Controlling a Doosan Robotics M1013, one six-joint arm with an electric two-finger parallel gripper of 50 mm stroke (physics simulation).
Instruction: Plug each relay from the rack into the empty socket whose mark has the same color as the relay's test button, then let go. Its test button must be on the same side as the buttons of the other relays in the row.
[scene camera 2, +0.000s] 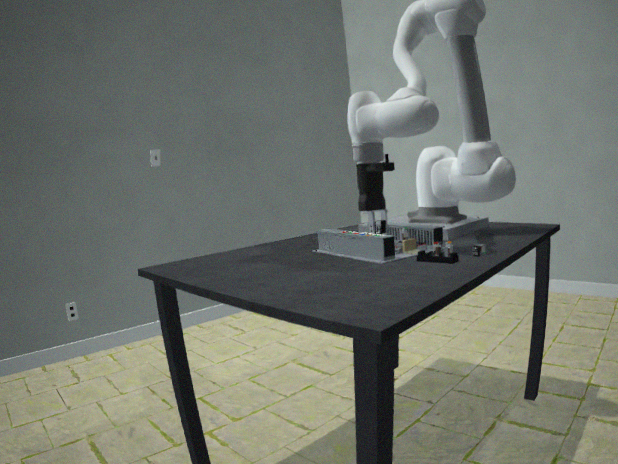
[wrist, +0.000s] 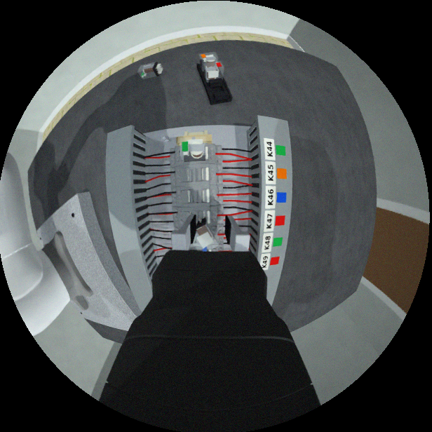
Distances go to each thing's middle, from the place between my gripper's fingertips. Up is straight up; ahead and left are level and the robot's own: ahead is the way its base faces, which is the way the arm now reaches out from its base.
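Panel (wrist: 229, 136): my gripper 50 mm above it, 20 mm past it, 10 mm to the left of it.
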